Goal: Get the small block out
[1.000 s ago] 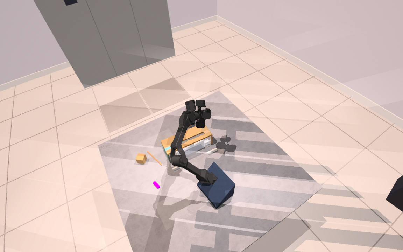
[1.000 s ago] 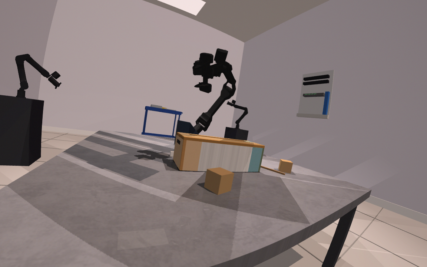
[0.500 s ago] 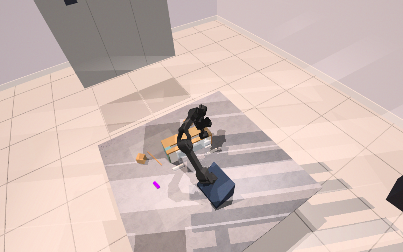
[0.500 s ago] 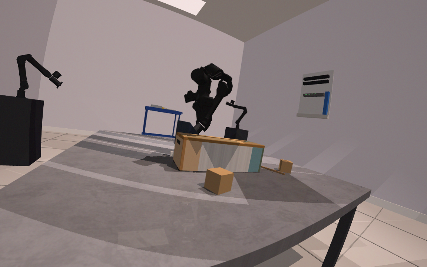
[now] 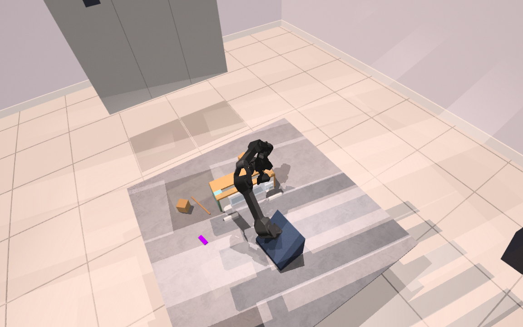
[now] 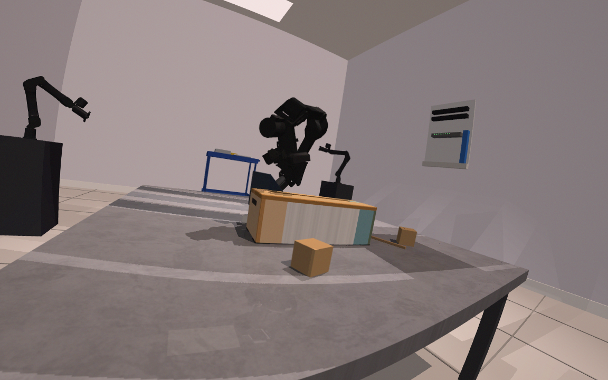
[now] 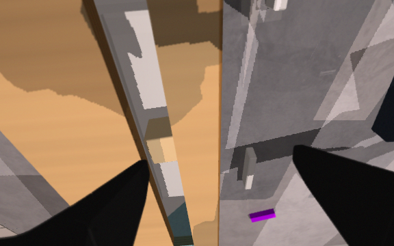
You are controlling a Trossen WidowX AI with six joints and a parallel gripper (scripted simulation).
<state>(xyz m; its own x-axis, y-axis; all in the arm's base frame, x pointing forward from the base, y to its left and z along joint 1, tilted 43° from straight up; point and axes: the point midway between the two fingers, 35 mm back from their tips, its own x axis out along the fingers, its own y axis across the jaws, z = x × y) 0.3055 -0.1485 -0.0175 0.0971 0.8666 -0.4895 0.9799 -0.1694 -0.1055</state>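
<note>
My gripper tip is now 40 mm short of the box, 50 mm to the right of it and 100 mm above it. The rest, counted from my gripper tip: tan block (50 mm ahead, 40 mm to the left, 70 mm below); then thin wooden stick (170 mm ahead, 320 mm to the left, 150 mm below).
</note>
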